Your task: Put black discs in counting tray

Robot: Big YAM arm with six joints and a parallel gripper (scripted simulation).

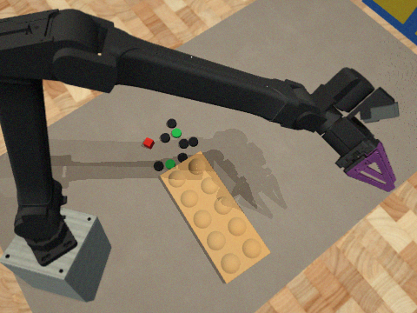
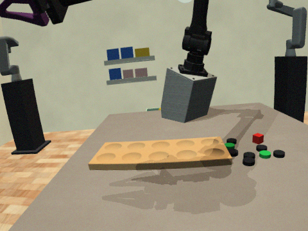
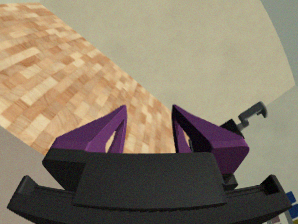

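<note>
My hand is 28 cm past the red cube, 52 cm to the right of it and 38 cm above it. The rest, counted from my hand: counting tray 25 cm behind, 21 cm to the left, 38 cm below.
</note>
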